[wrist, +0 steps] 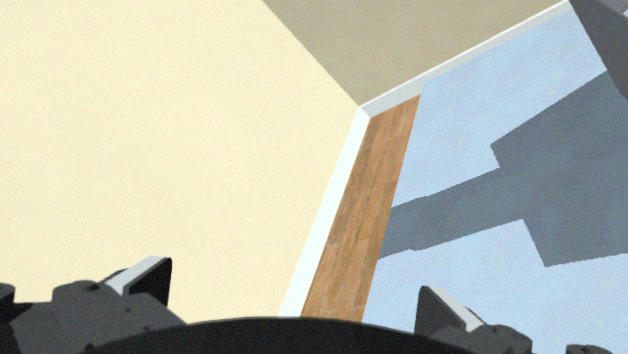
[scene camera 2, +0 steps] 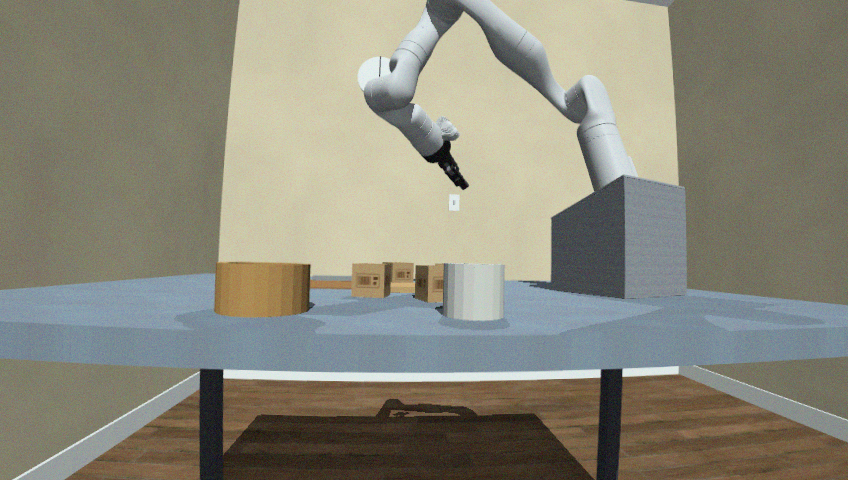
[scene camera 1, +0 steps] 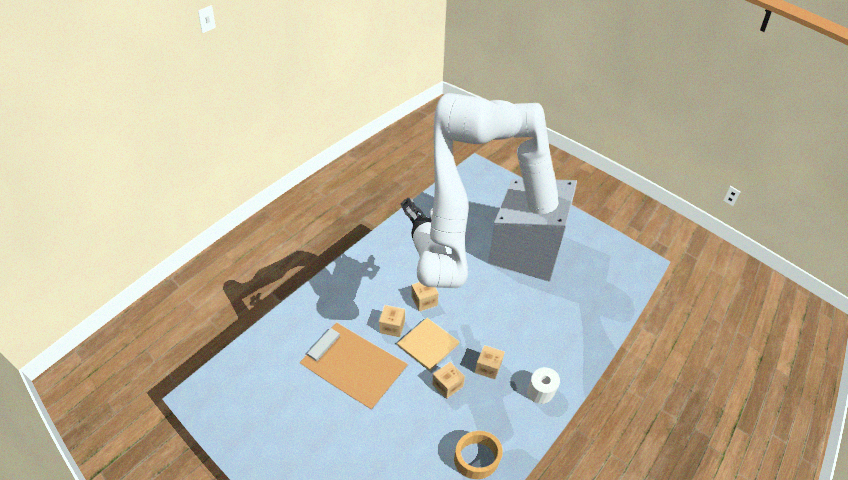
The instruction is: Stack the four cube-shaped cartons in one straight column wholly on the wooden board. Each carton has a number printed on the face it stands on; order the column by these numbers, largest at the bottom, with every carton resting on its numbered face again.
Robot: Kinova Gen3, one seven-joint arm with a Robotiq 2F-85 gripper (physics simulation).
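Where they show: gripper, fingertip midpoint: (wrist: pixel 294 299) (scene camera 2: pixel 460 176) (scene camera 1: pixel 419 214); arm's base, link origin: (scene camera 2: pixel 618 197) (scene camera 1: pixel 543 204).
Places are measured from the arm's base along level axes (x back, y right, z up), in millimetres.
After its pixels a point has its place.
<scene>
The light wooden board (scene camera 1: pixel 427 343) {y 102, x -470, z -206 mm} (scene camera 2: pixel 402 287) {y 44, x -484, z -207 mm} lies flat and bears no carton. Four brown cartons stand apart around it on the blue table: one (scene camera 1: pixel 424 296) {y 178, x -366, z -160 mm} behind it, one (scene camera 1: pixel 392 321) {y 204, x -486, z -160 mm} at its back left, one (scene camera 1: pixel 489 362) {y -80, x -462, z -160 mm} (scene camera 2: pixel 427 283) {y -106, x -469, z -188 mm} to its right, and one (scene camera 1: pixel 448 380) {y -17, x -564, z -160 mm} (scene camera 2: pixel 370 280) {y -39, x -555, z -188 mm} close to its front corner. Part of another view of a carton (scene camera 2: pixel 401 271) {y 188, x -464, z -181 mm} shows at the back in scene camera 2. Their undersides and numbers are hidden. My gripper (scene camera 1: pixel 407 205) {y 237, x -303, z 75 mm} (scene camera 2: pixel 464 185) {y 237, x -303, z 75 mm} (wrist: pixel 294 299) {y 237, x -303, z 75 mm} is open and empty, high above the table, tilted, behind the cartons on the robot's side.
An orange-brown clipboard (scene camera 1: pixel 363 371) {y 199, x -636, z -215 mm} with a grey clip lies left of the board. A white roll (scene camera 1: pixel 542 387) {y -237, x -465, z -152 mm} (scene camera 2: pixel 474 292) {y -272, x -452, z -185 mm} stands on the right, and a wooden ring (scene camera 1: pixel 460 461) {y -158, x -746, z -159 mm} (scene camera 2: pixel 261 290) {y -238, x -691, z -188 mm} stands at the front. The grey robot pedestal (scene camera 1: pixel 523 252) {y 3, x -92, z -126 mm} (scene camera 2: pixel 621 237) {y -89, x -75, z -99 mm} stands at the back right.
</scene>
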